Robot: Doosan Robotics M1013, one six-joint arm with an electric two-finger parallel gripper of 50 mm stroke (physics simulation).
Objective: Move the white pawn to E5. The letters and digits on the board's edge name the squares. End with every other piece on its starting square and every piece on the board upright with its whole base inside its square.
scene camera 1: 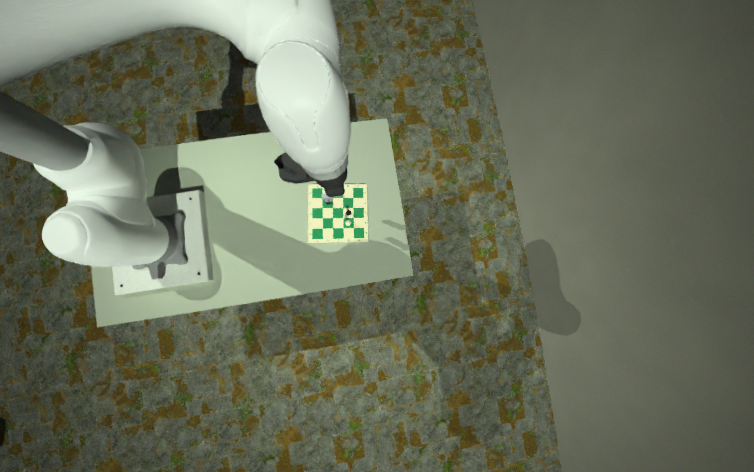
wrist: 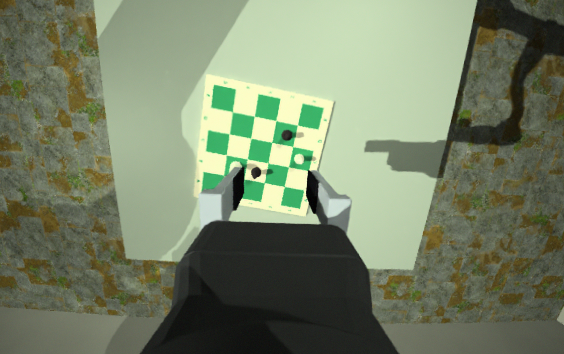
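Where they show: gripper, fingertip midpoint: [scene camera 1: 327, 190] [wrist: 275, 181]; arm's base, origin of the base link: [scene camera 1: 160, 240].
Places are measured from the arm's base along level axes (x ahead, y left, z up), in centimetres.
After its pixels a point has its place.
Observation:
A small green-and-cream board [scene camera 1: 309, 222] @(y 1.4, x 51.6, z -2.3 cm) [wrist: 212, 81] @(y -5.0, x 51.6, z -2.3 cm) lies on the pale table top. In the wrist view two white pieces stand on green squares: one [wrist: 299, 159] @(y 10.8, x 62.7, z 0.6 cm) near the right edge, the other [wrist: 235, 166] @(y -0.1, x 65.3, z -1.0 cm) partly behind the left finger. Which is the pawn is too small to tell. The second also shows in the scene view [scene camera 1: 348, 222] @(y -0.6, x 66.0, z 1.6 cm); the first is hidden there by the gripper. Black pieces stand at one green square [wrist: 286, 135] @(y 8.1, x 59.0, z 0.8 cm) [scene camera 1: 327, 200] and one cream square [wrist: 256, 172] @(y 3.7, x 65.8, z -0.2 cm) [scene camera 1: 348, 212] @(y 3.2, x 66.3, z 0.7 cm). My gripper [scene camera 1: 329, 195] @(y 6.7, x 61.8, z 19.0 cm) [wrist: 275, 181] @(y 6.7, x 61.8, z 19.0 cm) is open and empty above the board.
The pale table top [scene camera 1: 244, 166] @(y 25.1, x 29.3, z -2.9 cm) [wrist: 380, 90] @(y 23.8, x 49.5, z -2.9 cm) carries the board and the robot's white base plate [scene camera 1: 203, 244] @(y -2.8, x 14.7, z 0.0 cm). Arm shadows fall across it. Patterned stone-like flooring [scene camera 1: 333, 400] surrounds the table top. The board's edge marks are too small to read.

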